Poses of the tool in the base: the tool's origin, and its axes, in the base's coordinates. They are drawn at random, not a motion.
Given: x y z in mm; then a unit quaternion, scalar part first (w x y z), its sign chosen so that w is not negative.
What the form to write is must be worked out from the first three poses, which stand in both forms.
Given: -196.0 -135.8 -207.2 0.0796 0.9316 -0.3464 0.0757
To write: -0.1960 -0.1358 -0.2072 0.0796 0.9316 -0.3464 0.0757
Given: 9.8 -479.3 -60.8 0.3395 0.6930 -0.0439 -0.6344
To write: 0.0098 -0.4793 -0.0608 0.3395 0.6930 -0.0439 -0.6344
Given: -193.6 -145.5 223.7 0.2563 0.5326 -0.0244 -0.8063
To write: -0.1936 -0.1455 0.2237 0.2563 0.5326 -0.0244 -0.8063
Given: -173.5 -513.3 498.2 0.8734 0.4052 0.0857 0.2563
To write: -0.1735 -0.5133 0.4982 0.8734 0.4052 0.0857 0.2563
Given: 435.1 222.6 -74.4 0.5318 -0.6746 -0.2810 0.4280
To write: 0.4351 0.2226 -0.0744 0.5318 -0.6746 -0.2810 0.4280
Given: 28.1 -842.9 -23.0 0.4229 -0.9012 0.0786 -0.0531
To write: 0.0281 -0.8429 -0.0230 0.4229 -0.9012 0.0786 -0.0531
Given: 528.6 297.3 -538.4 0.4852 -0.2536 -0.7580 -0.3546
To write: 0.5286 0.2973 -0.5384 0.4852 -0.2536 -0.7580 -0.3546
